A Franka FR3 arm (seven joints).
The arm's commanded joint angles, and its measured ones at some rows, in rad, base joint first. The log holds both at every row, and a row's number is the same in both.
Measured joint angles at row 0:
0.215, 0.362, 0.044, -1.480, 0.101, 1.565, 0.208
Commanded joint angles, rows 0 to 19:
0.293, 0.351, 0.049, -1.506, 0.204, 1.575, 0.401
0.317, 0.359, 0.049, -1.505, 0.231, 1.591, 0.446
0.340, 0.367, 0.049, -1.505, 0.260, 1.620, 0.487
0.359, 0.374, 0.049, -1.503, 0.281, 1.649, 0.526
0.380, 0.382, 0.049, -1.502, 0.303, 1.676, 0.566
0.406, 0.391, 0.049, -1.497, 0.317, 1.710, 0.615
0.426, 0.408, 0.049, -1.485, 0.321, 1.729, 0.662
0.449, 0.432, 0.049, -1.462, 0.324, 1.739, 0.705
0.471, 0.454, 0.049, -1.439, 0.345, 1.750, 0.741
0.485, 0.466, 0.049, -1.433, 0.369, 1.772, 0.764
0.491, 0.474, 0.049, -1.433, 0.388, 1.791, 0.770
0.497, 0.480, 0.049, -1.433, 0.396, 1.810, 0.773
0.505, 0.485, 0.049, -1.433, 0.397, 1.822, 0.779
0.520, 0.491, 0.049, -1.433, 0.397, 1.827, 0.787
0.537, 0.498, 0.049, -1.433, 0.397, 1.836, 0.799
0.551, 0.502, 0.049, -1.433, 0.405, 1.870, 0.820
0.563, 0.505, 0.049, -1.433, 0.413, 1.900, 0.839
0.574, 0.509, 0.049, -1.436, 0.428, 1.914, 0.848
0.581, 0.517, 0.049, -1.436, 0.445, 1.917, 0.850
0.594, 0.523, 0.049, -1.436, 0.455, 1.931, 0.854
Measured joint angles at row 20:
0.565, 0.494, 0.055, -1.460, 0.406, 1.899, 0.823
